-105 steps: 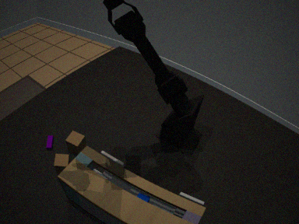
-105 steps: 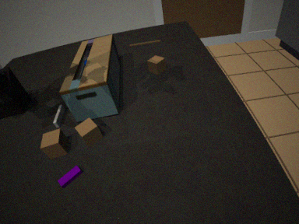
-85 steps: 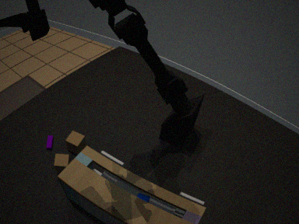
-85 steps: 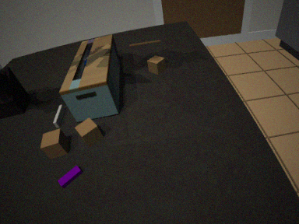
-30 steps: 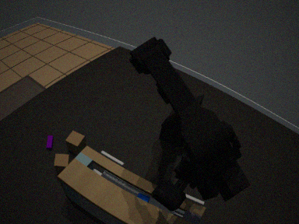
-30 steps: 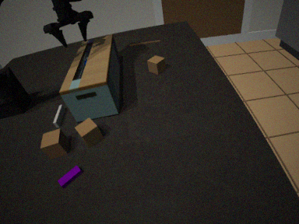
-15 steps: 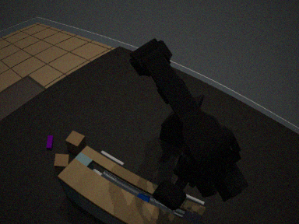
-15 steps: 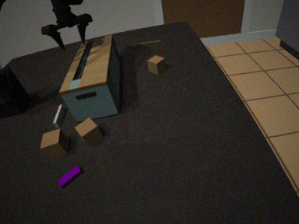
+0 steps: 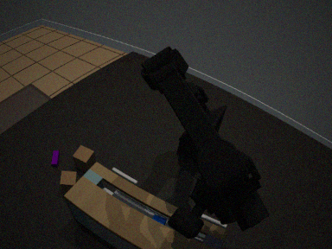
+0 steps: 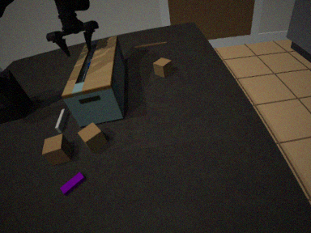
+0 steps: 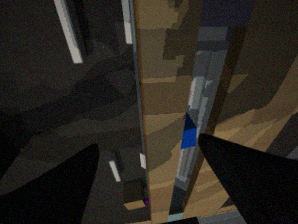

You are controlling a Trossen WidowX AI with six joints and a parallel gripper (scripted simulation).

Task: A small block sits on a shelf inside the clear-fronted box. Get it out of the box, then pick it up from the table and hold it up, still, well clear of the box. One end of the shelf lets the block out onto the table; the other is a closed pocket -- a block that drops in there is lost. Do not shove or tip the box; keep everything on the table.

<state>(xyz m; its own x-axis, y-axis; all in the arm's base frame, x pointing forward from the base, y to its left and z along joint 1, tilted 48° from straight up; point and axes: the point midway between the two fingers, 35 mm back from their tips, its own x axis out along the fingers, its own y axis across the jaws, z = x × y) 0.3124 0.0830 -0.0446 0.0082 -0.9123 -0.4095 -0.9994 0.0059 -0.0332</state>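
The blue block is 5 cm below my gripper tip, 4 cm to the right of it and 4 cm ahead of it.
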